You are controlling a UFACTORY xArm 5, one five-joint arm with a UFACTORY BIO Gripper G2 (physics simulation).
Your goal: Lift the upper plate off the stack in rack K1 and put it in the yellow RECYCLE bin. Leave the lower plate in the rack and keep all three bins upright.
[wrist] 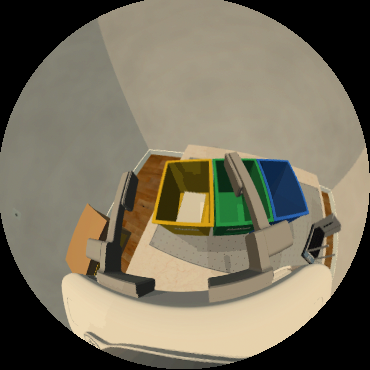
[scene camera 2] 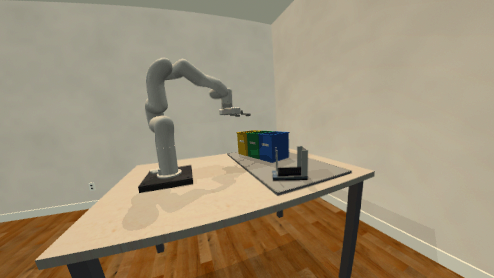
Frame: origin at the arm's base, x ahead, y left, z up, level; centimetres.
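Where they show: hand, tool point: point(wrist: 177, 182) point(scene camera 2: 242, 115); arm's base, link origin: point(scene camera 2: 169, 174).
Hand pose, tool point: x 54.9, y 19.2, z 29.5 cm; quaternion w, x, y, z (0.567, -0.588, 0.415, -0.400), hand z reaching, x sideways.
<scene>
Each offset is from my tool point to the centre of the thing. Level surfaces: height alone.
My gripper point(scene camera 2: 245, 114) point(wrist: 182, 175) is partly open and empty, high above the bins. A pale plate @[dy +4.4, dx +8.5, dz -30.4 cm] point(wrist: 191, 207) lies in the yellow bin @[dy +3.7, dx +7.3, dz -22.4 cm] point(scene camera 2: 242, 144) point(wrist: 167, 228), toward its near side; its grid is not readable at this distance. The green bin @[dy -9.5, dx +9.6, dz -22.4 cm] point(scene camera 2: 254, 145) point(wrist: 232, 230) and the blue bin @[dy -22.4, dx +12.0, dz -22.4 cm] point(scene camera 2: 274, 146) point(wrist: 284, 185) stand in a row beside the yellow one. All three bins are upright. The rack @[dy -53.4, dx -2.5, dz -24.4 cm] point(scene camera 2: 302, 162) point(wrist: 331, 225) holds a dark, flat plate @[dy -53.9, dx -1.7, dz -28.7 cm] point(scene camera 2: 289, 171) point(wrist: 313, 242) low between its uprights. The rack's label is not legible.
The bins and rack stand on a grey perforated board @[dz -31.4 cm] point(scene camera 2: 320, 171) point(wrist: 210, 250) on the pale table @[dz -32.7 cm] point(scene camera 2: 210, 200) point(wrist: 175, 275). The arm's black base point(scene camera 2: 165, 185) is at the table's left. An orange-brown box-like object point(wrist: 86, 237) shows at the wrist view's left.
</scene>
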